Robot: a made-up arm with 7 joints.
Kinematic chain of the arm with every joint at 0, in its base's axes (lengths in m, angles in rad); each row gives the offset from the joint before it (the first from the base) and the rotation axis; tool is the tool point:
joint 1: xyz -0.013 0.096 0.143 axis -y
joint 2: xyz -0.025 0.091 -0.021 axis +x
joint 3: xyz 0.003 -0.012 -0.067 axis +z
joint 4: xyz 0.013 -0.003 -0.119 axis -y
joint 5: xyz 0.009 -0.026 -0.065 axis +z
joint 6: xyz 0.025 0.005 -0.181 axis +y
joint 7: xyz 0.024 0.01 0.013 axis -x
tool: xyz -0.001 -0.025 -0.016
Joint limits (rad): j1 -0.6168..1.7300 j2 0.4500..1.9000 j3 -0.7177..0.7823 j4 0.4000..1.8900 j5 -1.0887..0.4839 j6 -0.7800..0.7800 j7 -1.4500..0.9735
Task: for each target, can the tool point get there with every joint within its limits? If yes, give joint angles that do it. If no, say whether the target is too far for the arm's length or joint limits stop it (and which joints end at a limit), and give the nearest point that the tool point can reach.
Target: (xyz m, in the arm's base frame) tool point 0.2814 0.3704 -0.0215
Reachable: yes | joints 0.2325 0.7072 0.2733 1.0441 -0.8220 0.0481 -0.8373
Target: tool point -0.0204 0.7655 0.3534
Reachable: no: too far | nearest point -0.0098 0.6142 0.2793 | short by 0.169 m
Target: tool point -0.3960 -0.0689 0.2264
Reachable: no: joint limits stop it (at a limit: joint 1, joint 2, joint 3, joint 4, joint 7) | nearest point -0.2042 0.1948 0.2634 | short by 0.328 m
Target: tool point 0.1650 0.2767 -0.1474
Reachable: yes | joints -0.0039 1.0377 -0.5267 1.2265 -0.1116 0.3475 0.5185
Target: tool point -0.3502 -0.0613 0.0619
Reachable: no: joint limits stop it (at a limit: joint 1, joint 2, joint 3, joint 4, joint 5, joint 7) | nearest point -0.0540 0.0285 -0.0732 | short by 0.338 m
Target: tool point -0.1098 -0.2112 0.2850
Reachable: no: joint limits stop it (at a limit: joint 1, joint 2, joint 3, joint 4, joint 7) | nearest point 0.1151 0.0228 0.2982 | short by 0.325 m
